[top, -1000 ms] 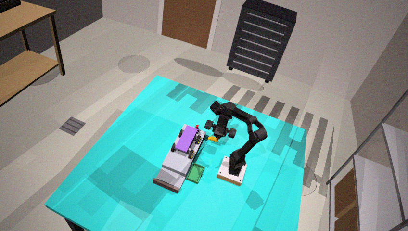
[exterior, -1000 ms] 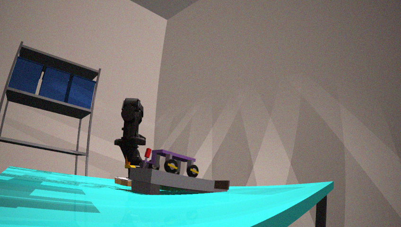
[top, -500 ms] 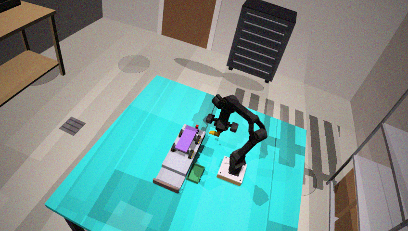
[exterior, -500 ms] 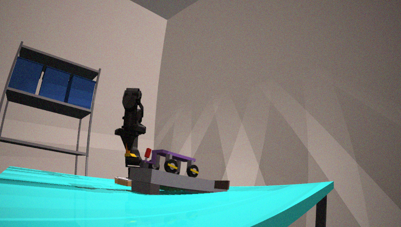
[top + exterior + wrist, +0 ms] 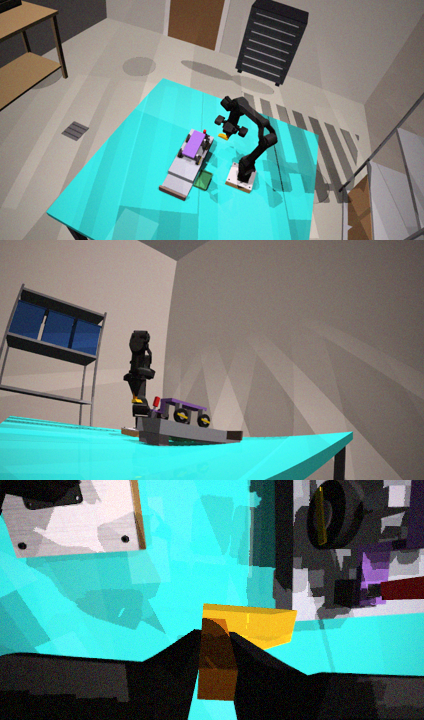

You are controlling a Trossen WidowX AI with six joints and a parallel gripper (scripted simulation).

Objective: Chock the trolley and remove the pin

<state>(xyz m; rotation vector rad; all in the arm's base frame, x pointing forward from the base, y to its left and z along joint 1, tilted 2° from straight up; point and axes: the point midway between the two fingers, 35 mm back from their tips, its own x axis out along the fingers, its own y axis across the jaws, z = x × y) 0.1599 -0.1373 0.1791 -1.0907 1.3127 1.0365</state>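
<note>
The yellow chock is 20 mm ahead of my gripper tip and 10 mm below it. Also, from my gripper tip: green tray (50 mm ahead, 230 mm to the left, 180 mm below); then red-headed stop pin (140 mm ahead, 40 mm below); then purple trolley (160 mm ahead, 110 mm to the left, 60 mm below).
</note>
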